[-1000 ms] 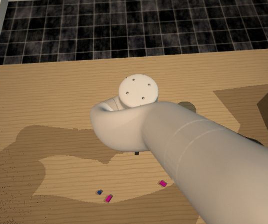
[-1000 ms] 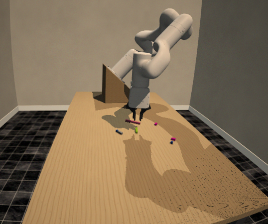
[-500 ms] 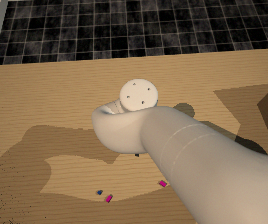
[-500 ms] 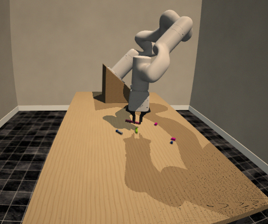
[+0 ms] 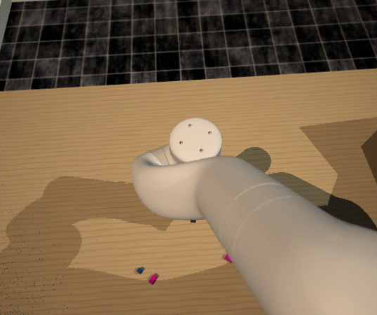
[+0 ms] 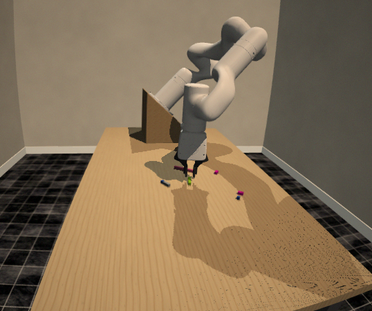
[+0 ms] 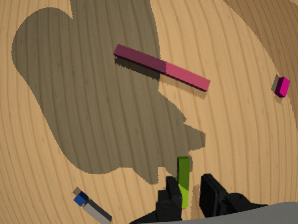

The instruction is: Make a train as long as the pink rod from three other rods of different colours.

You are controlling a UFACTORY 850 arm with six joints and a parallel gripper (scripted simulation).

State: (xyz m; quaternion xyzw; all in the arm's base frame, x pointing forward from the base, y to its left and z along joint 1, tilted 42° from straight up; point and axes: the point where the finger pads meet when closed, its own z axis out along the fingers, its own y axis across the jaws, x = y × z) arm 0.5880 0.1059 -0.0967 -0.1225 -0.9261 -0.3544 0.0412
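My hand is 4 cm above the lime rod. From my hand the other things lie so: pink rod 11 cm behind, 1 cm to the left, 4 cm below; grey rod 1 cm ahead, 9 cm to the right, 4 cm below.
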